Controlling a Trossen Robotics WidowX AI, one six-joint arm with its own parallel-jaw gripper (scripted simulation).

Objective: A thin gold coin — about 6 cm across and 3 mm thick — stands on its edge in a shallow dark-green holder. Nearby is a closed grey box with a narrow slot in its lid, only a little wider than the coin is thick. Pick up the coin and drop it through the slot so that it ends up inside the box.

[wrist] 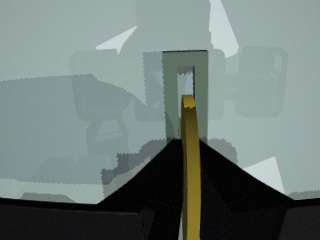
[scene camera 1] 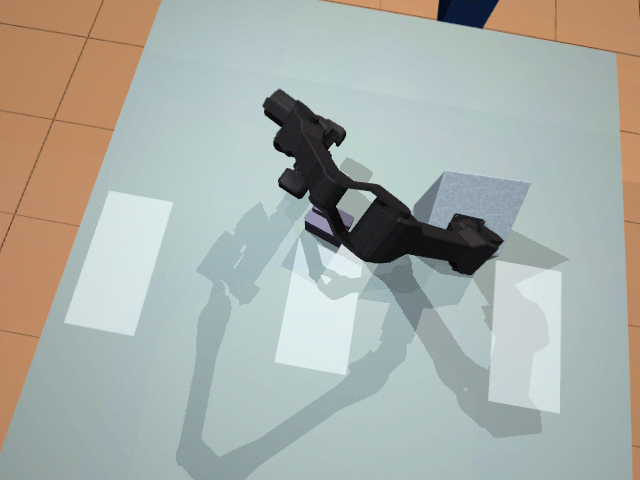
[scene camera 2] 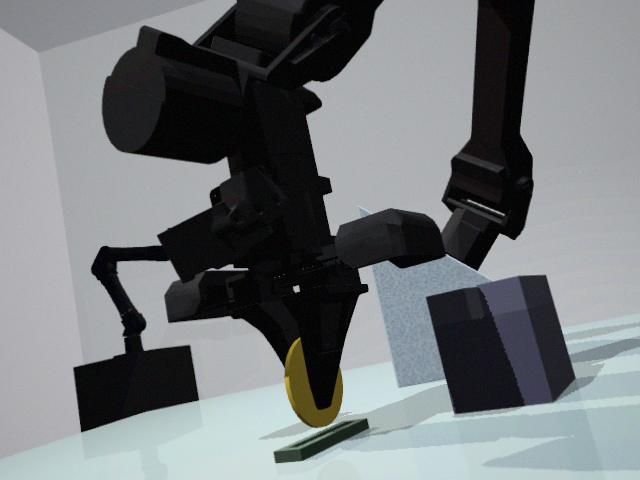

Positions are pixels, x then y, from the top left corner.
Labels:
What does my gripper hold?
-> A gold coin.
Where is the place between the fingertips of my gripper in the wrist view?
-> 185, 149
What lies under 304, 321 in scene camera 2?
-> My gripper.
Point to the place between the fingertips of my gripper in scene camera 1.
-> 311, 173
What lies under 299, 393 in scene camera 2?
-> A gold coin.

